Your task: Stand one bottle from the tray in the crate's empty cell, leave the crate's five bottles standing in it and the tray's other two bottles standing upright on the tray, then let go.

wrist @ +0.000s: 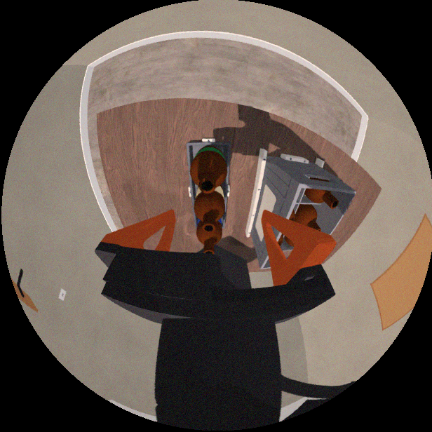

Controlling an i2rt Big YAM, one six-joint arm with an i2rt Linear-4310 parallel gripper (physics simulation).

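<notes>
Three brown bottles stand in a row in a narrow grey tray [190, 162], at the centre of the view: a far one [208, 165] with a green label, a middle one [209, 204] and a near one [208, 232]. The grey crate [278, 187] is to the right. Brown bottles show in it, one [315, 195] at its far end and another [306, 214] nearer; my right finger hides part of the crate and its other cells. The empty cell cannot be made out clearly. My gripper [218, 214] is wide open, its orange fingers apart on both sides of the tray's near end, holding nothing.
A long pale bar [257, 192] runs along the crate's left side, between tray and crate. The wooden table [140, 150] ends right of the crate. Small white fittings show at the tray's far end and sides. Shadows fall behind the crate.
</notes>
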